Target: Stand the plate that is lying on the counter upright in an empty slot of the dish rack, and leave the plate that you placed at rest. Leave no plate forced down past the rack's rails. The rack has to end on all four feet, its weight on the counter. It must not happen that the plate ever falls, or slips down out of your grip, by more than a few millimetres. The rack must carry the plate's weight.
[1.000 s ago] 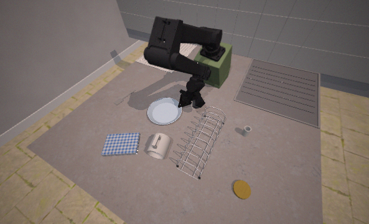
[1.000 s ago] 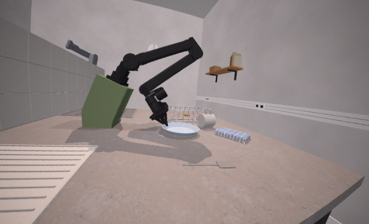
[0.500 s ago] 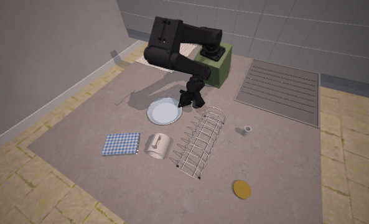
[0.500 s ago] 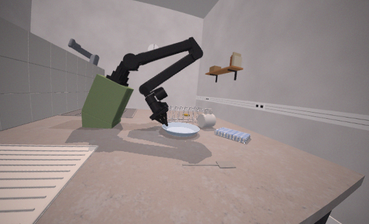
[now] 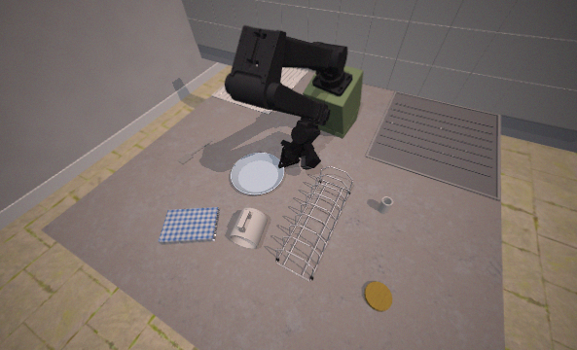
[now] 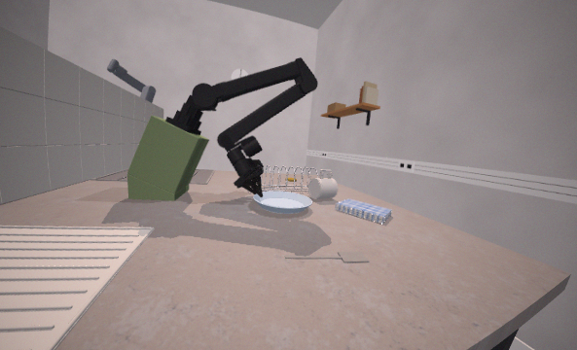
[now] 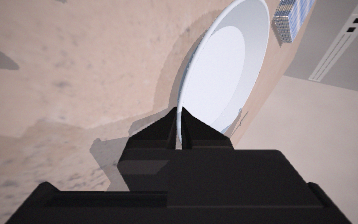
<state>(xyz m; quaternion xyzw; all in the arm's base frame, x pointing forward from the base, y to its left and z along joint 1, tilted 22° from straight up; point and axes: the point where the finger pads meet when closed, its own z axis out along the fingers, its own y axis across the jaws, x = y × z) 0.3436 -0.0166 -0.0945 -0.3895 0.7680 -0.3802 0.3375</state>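
My gripper is now 8 cm short of the pale blue plate, 5 cm to the left of it and 1 cm above it. From my hand the other things lie so: grey drain mat: 54 cm behind, 40 cm to the left, 2 cm below; then disc: 18 cm ahead, 48 cm to the left, 1 cm below; then small white cup: 8 cm behind, 38 cm to the left, 1 cm below.
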